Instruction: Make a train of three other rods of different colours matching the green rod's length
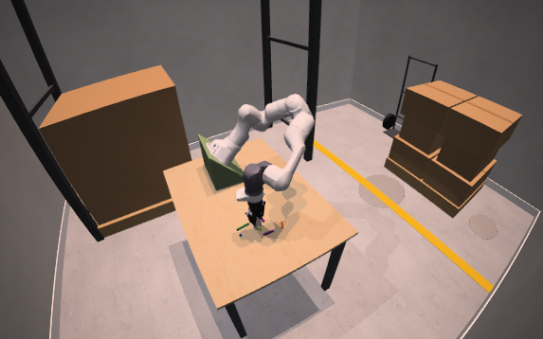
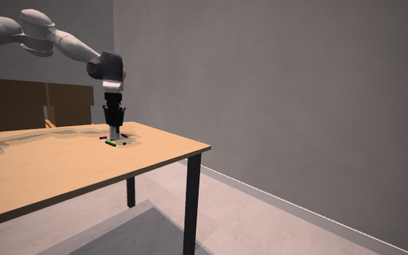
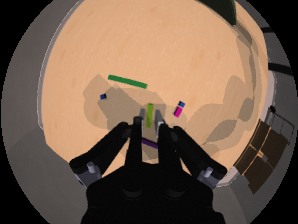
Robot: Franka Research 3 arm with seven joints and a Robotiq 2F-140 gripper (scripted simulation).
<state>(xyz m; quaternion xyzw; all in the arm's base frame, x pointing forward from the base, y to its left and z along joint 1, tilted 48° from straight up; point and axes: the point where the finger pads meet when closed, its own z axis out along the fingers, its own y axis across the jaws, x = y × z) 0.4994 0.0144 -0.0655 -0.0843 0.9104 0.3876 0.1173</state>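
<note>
My gripper is now 3 cm above the lime rod. Round my hand: purple rod (6 cm ahead, 3 cm to the left, 3 cm below); magenta rod (5 cm to the left, 3 cm below, 3 cm behind); green rod (6 cm to the right, 5 cm behind, 3 cm below).
</note>
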